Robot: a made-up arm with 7 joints. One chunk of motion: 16 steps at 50 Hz.
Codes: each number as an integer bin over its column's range. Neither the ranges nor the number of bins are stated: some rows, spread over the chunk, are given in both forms.
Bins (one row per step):
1: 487 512 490 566 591 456
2: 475 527 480 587 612 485
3: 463 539 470 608 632 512
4: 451 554 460 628 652 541
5: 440 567 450 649 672 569
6: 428 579 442 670 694 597
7: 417 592 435 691 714 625
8: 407 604 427 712 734 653
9: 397 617 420 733 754 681
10: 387 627 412 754 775 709
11: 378 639 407 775 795 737
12: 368 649 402 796 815 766
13: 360 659 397 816 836 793
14: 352 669 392 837 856 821
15: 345 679 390 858 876 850
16: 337 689 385 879 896 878
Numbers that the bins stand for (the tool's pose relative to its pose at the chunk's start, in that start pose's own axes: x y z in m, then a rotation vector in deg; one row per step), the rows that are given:
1: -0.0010 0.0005 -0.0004 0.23 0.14 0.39
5: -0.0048 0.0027 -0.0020 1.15 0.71 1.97
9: -0.0082 0.0047 -0.0032 2.07 1.28 3.54
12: -0.0105 0.0060 -0.0039 2.76 1.71 4.73
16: -0.0130 0.0076 -0.0046 3.68 2.28 6.30
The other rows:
2: -0.0020 0.0011 -0.0008 0.46 0.29 0.80
3: -0.0029 0.0016 -0.0012 0.69 0.43 1.18
4: -0.0039 0.0022 -0.0016 0.91 0.57 1.58
6: -0.0057 0.0032 -0.0023 1.38 0.86 2.37
7: -0.0066 0.0037 -0.0026 1.61 1.00 2.76
8: -0.0074 0.0042 -0.0029 1.84 1.14 3.15
10: -0.0090 0.0051 -0.0035 2.30 1.43 3.94
11: -0.0097 0.0056 -0.0037 2.53 1.57 4.33
13: -0.0112 0.0064 -0.0041 2.98 1.86 5.11
14: -0.0118 0.0068 -0.0043 3.22 2.00 5.51
15: -0.0124 0.0072 -0.0044 3.45 2.14 5.91

